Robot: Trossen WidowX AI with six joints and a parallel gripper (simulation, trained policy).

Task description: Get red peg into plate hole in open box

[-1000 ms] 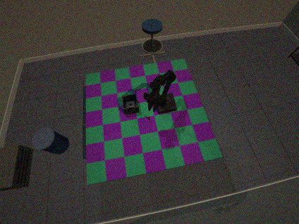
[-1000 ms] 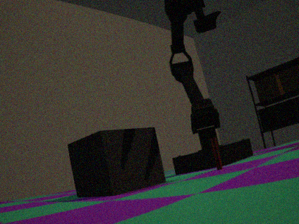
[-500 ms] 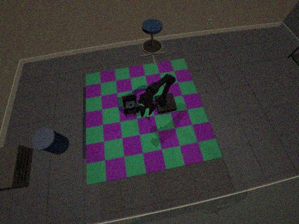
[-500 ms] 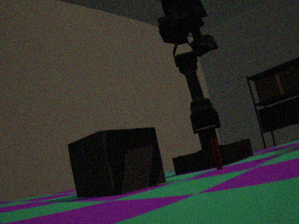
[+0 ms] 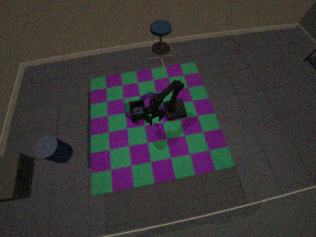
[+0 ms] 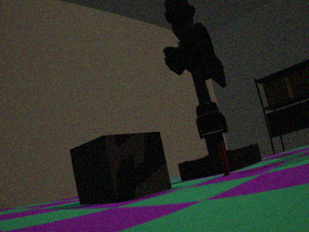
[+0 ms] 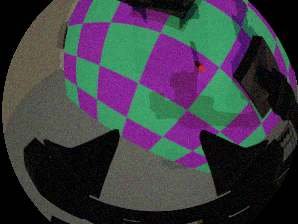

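Right now the red peg is 18 cm below my gripper tip, 5 cm to the right of it and 4 cm behind it. Also, from my gripper tip: plate 26 cm to the right, 17 cm below, 10 cm ahead.
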